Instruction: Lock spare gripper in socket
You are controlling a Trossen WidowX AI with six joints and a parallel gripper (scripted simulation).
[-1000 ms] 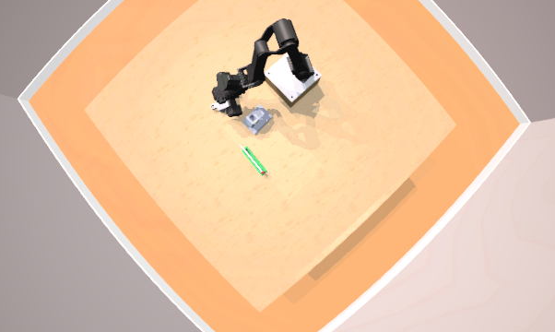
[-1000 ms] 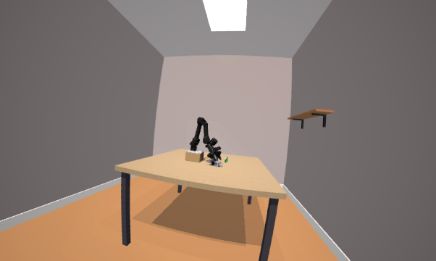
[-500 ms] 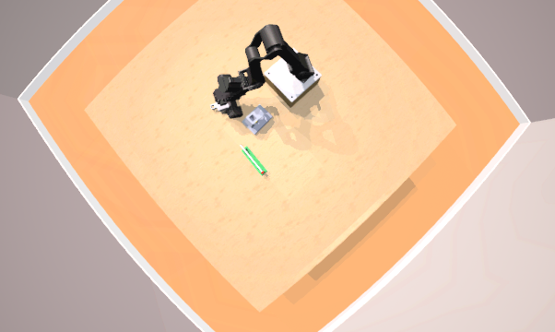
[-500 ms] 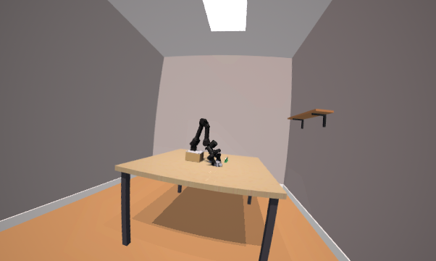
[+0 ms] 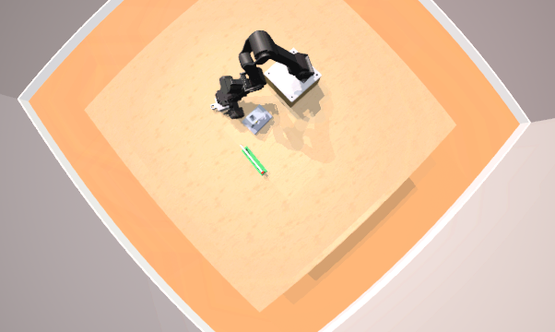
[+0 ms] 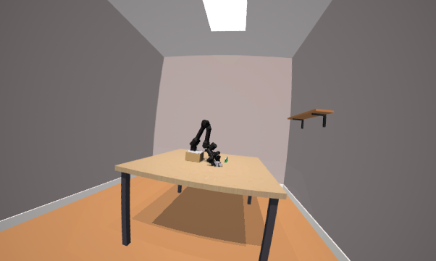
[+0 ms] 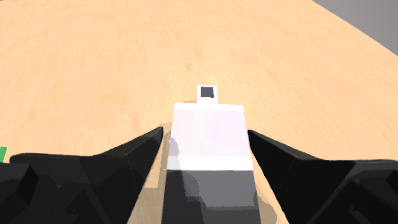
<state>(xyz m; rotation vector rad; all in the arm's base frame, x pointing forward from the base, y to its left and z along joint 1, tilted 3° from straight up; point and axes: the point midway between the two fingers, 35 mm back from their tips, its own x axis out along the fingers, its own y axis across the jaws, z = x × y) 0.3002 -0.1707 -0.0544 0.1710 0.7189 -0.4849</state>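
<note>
Right now the socket is 5 cm behind my gripper tip, 16 cm to the left of it and 4 cm above it. Round my gripper tip: green pin holder: 8 cm ahead, 28 cm to the left, 1 cm above; then spare gripper: 1 cm behind, 1 cm to the left, 1 cm above.
</note>
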